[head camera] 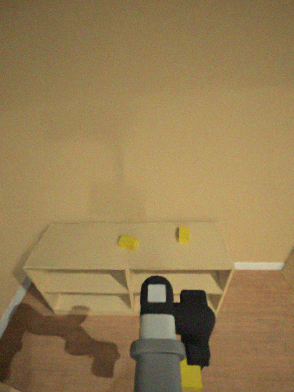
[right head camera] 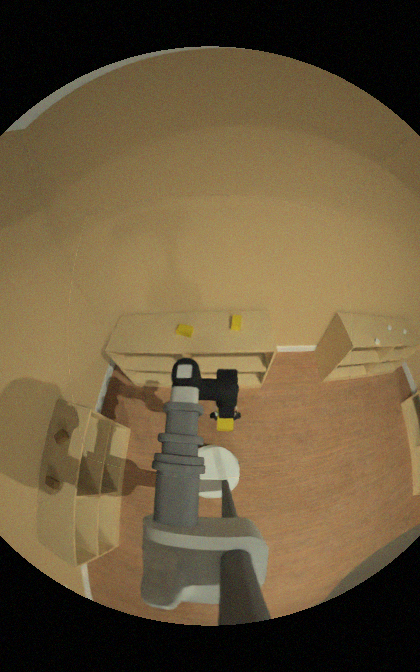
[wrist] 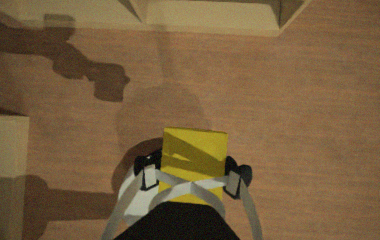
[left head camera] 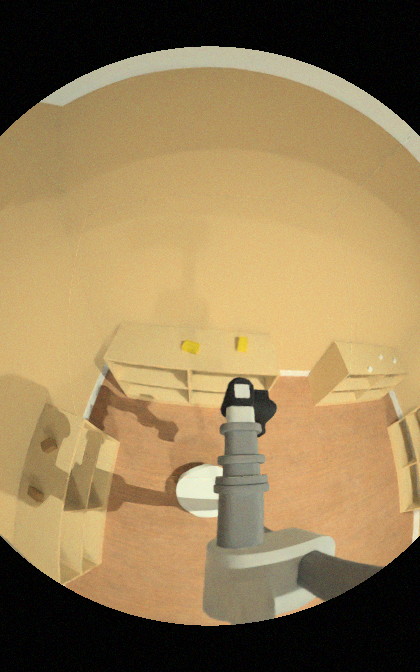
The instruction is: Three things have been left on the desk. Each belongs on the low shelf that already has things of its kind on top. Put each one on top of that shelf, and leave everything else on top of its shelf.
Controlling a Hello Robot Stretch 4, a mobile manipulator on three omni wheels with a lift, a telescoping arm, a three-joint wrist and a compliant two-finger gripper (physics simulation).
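Frame: origin at the robot's base, x ahead, y left, z up, level; metres.
Seen in the pictures: gripper, fingertip midpoint: [wrist: 192, 166].
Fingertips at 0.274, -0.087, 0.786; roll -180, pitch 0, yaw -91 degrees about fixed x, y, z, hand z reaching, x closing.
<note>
A point is followed by its place in that frame, as x, y, z.
My gripper [right head camera: 225, 416] [wrist: 192, 166] {0.274, -0.087, 0.786} is shut on a yellow block, its fingers on either side. The held yellow block [head camera: 191, 376] {0.237, -0.091, 0.820} [right head camera: 225, 424] [wrist: 194, 150] {0.297, -0.088, 0.821} is above the floor, in front of the far low shelf [head camera: 90, 250] {0.855, 0.413, 0.582} [left head camera: 150, 345] [right head camera: 150, 335]. Two yellow blocks lie on top of that shelf: one left of the middle [head camera: 128, 242] {0.879, 0.172, 0.628} [left head camera: 190, 347] [right head camera: 185, 330], one on the right [head camera: 184, 235] {0.933, -0.176, 0.627} [left head camera: 242, 344] [right head camera: 236, 322]. In the left head camera view the held block is hidden behind the wrist. The desk does not show clearly.
A low shelf [left head camera: 45, 535] [right head camera: 57, 525] with two brown blocks on top stands at the left. Another [left head camera: 322, 372] [right head camera: 334, 347] with several small white things stands at the back right. Part of a shelf [left head camera: 397, 445] [right head camera: 411, 430] shows at the right edge. The robot's round white base [left head camera: 197, 485] [right head camera: 220, 465] is below the arm.
</note>
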